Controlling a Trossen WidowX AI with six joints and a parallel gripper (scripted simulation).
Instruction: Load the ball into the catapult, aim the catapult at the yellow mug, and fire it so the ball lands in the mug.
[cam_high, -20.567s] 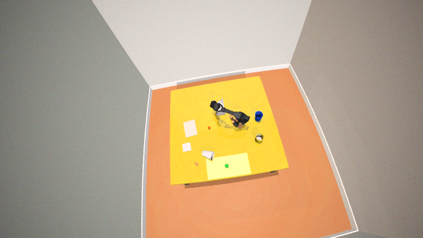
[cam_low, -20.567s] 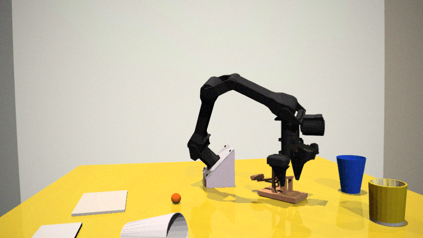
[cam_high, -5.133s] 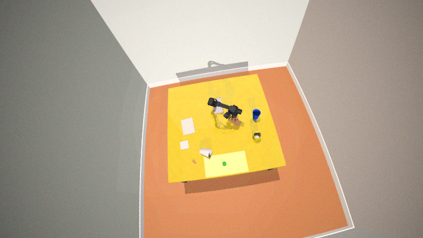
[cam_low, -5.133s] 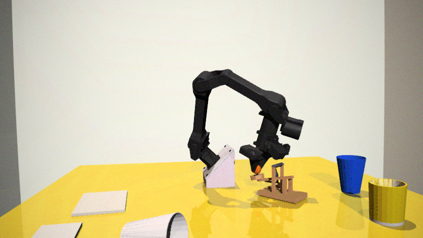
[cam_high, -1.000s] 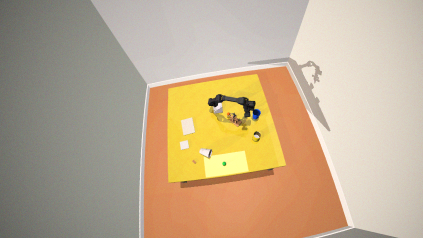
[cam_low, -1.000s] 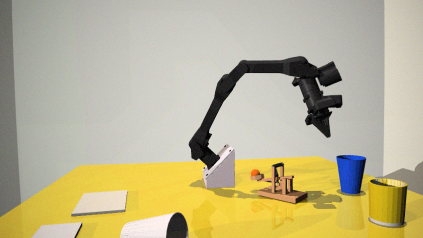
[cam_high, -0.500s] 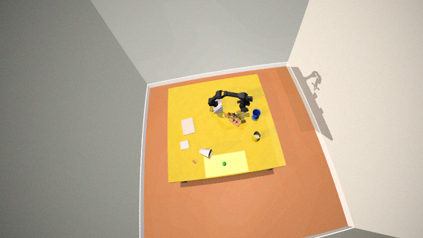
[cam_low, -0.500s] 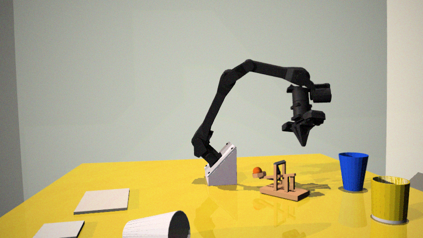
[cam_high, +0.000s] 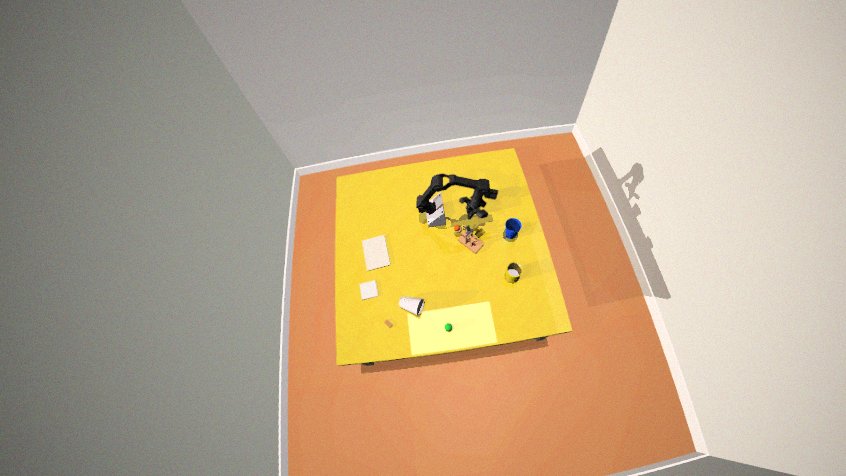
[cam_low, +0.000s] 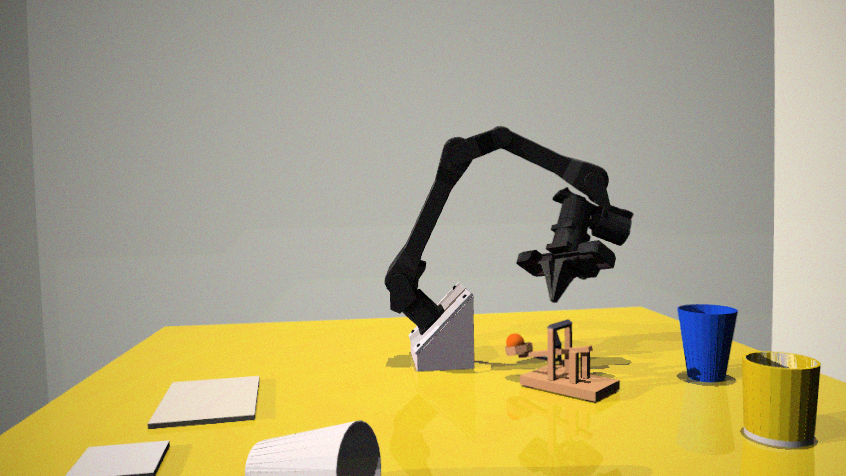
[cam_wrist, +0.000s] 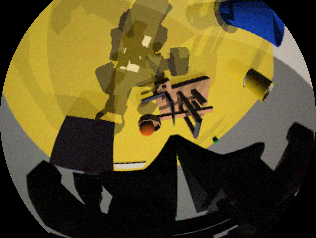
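My gripper tip is now 10 mm short of the orange ball, 70 mm to the left of it and 70 mm above it. The rest, counted from my gripper tip: green ball 580 mm ahead, 190 mm to the right, 110 mm below; blue cup 70 mm ahead, 250 mm to the left, 100 mm below; yellow mug 330 mm ahead, 210 mm to the left, 100 mm below.
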